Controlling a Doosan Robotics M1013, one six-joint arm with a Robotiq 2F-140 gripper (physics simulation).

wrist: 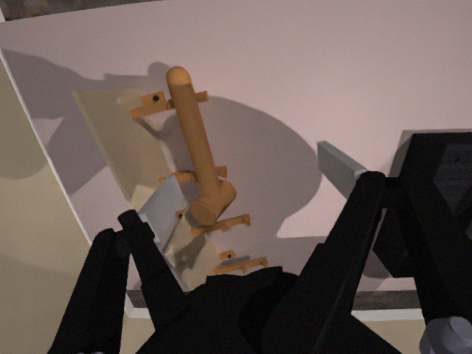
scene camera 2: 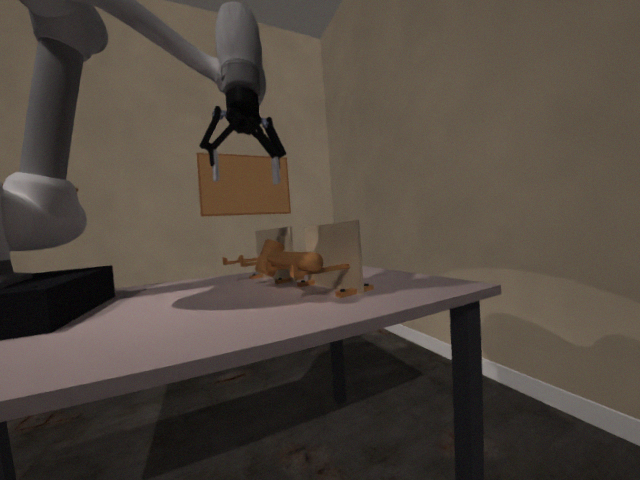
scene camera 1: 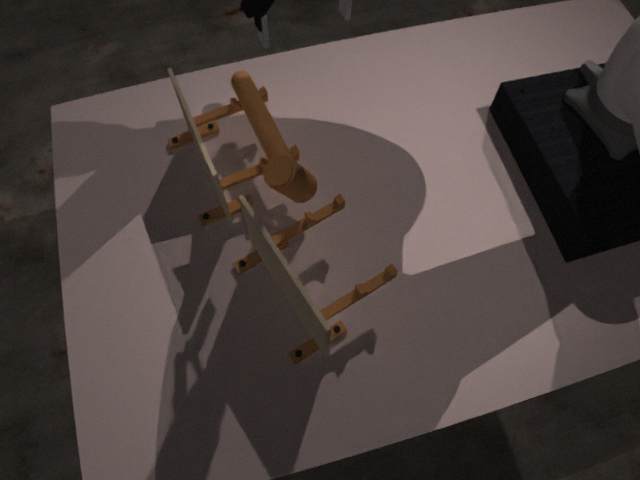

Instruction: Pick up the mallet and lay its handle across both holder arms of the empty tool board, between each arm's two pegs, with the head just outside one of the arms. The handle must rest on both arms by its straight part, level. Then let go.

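Frame: origin at the arm's base, x left, y back, z up, level; centimetres.
Where they show: gripper, fingertip midpoint: (wrist: 245, 171) (scene camera 2: 248, 182) (scene camera 1: 305, 28); arm's base, link origin: (scene camera 1: 619, 114).
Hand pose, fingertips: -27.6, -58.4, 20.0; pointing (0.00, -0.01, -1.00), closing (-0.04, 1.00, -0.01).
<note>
Things, the pixels of their centre, and the offset from my fingertips, as dx, dy, dz. Level surfaces: height alone.
- orange mallet, body centre: (scene camera 1: 265, 129) (wrist: 199, 150) (scene camera 2: 287, 259) +2.3, -9.7, -19.6
- empty tool board, body centre: (scene camera 1: 313, 263) (wrist: 219, 254) (scene camera 2: 260, 255) +31.3, -12.8, -19.6
- pinkish table, surface height: dz -29.2
The orange mallet (scene camera 1: 261, 121) (scene camera 2: 297, 259) (wrist: 195, 135) lies with its handle across both arms of one tool board (scene camera 1: 199, 139) (scene camera 2: 336, 248) (wrist: 120, 142). Its head (scene camera 1: 289, 178) (wrist: 214, 202) is outside that board's arm, on the side towards the empty board. The empty tool board (scene camera 1: 289, 279) (scene camera 2: 266, 238) (wrist: 192, 250) stands beside it, its two pegged holder arms (scene camera 1: 320, 211) (wrist: 225, 223) bare. My gripper (scene camera 1: 305, 33) (scene camera 2: 246, 180) (wrist: 245, 171) is open and empty, high above the table. In the wrist view its left finger hides part of the boards.
The pinkish table (scene camera 1: 465, 206) (scene camera 2: 206, 330) (wrist: 300, 50) carries both boards, each on small screwed feet. The black base block (scene camera 1: 542, 170) (scene camera 2: 56, 299) (wrist: 432, 160) stands at the arm's foot. An orange panel (scene camera 2: 242, 193) hangs on the wall behind.
</note>
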